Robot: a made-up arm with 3 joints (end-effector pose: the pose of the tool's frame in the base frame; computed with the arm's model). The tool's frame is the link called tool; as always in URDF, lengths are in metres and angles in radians.
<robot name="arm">
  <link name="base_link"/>
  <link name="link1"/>
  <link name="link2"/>
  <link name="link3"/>
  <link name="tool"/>
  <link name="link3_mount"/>
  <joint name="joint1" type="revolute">
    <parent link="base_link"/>
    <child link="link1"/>
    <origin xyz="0 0 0.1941"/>
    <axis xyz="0 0 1"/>
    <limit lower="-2.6" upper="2.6" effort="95" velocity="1.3"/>
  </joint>
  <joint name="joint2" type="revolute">
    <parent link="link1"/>
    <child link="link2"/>
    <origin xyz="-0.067 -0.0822 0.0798"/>
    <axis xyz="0 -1 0"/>
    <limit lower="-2.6" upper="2.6" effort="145" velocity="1.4"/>
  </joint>
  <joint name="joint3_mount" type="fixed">
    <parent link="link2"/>
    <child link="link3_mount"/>
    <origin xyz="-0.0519 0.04 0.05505"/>
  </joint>
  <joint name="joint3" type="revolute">
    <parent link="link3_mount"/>
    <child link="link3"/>
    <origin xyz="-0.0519 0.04 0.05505"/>
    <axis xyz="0 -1 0"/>
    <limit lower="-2.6" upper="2.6" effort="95" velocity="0.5"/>
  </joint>
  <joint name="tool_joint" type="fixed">
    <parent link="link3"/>
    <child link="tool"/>
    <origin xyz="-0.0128 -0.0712 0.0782"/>
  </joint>
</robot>
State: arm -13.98 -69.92 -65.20
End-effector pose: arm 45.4 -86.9 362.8 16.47 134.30 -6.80
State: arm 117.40 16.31 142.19
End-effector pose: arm 163.8 -156.5 273.0 142.44 -86.60 27.04
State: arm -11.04 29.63 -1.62
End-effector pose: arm -268.9 -22.3 381.3 -2.70 -27.92 -10.82
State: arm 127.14 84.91 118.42
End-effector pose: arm 144.9 -69.8 113.5 -149.41 74.26 30.85
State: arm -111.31 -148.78 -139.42
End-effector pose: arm -68.6 26.2 245.8 -68.37 -46.72 -94.45
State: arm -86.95 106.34 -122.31
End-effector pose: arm -80.4 130.1 222.0 12.11 12.77 -86.34
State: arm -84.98 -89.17 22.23
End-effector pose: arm -63.6 -114.5 421.7 49.17 53.68 -74.38
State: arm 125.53 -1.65 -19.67
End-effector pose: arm 147.5 -80.3 464.4 -23.30 11.99 123.80
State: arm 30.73 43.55 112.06
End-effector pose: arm -167.7 -185.1 205.7 41.40 -150.65 8.95
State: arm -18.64 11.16 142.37
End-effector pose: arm -225.8 -1.3 286.1 -24.90 -151.74 -5.86
